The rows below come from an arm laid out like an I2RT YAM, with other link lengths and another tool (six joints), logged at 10 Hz.
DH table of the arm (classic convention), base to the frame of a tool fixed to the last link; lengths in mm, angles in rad. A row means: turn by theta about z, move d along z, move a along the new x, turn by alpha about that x. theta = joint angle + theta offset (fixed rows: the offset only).
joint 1: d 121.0; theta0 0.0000; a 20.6; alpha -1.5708
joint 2: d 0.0; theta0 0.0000; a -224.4; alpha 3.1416
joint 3: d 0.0; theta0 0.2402; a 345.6; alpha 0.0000
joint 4: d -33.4; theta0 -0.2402; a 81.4; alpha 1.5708
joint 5: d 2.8; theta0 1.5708; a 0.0; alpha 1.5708
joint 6: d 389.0; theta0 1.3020; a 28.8; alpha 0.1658
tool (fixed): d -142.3; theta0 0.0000; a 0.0; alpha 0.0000
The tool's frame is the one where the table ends.
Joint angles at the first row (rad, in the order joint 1, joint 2, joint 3, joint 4, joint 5, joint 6):
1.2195 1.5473 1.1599 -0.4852 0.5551 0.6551
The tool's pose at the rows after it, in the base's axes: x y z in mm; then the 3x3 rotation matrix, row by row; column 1 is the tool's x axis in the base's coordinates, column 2 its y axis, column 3 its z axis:
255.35 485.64 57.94; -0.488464 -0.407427 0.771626; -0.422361 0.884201 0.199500; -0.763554 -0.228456 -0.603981
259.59 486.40 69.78; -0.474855 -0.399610 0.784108; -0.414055 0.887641 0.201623; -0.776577 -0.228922 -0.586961
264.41 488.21 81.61; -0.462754 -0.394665 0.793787; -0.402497 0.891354 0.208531; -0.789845 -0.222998 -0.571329
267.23 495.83 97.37; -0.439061 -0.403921 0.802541; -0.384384 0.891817 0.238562; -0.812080 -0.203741 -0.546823
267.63 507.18 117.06; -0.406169 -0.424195 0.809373; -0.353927 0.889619 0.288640; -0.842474 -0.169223 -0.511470
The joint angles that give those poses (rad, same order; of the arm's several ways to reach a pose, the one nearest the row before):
1.2174 1.5303 1.1680 -0.4831 0.5613 0.6464
1.2164 1.5206 1.1792 -0.4839 0.5747 0.6365
1.2119 1.5114 1.1899 -0.4790 0.5801 0.6253
1.2103 1.4962 1.1942 -0.4491 0.5744 0.6029
1.2111 1.4693 1.1848 -0.3940 0.5583 0.5749

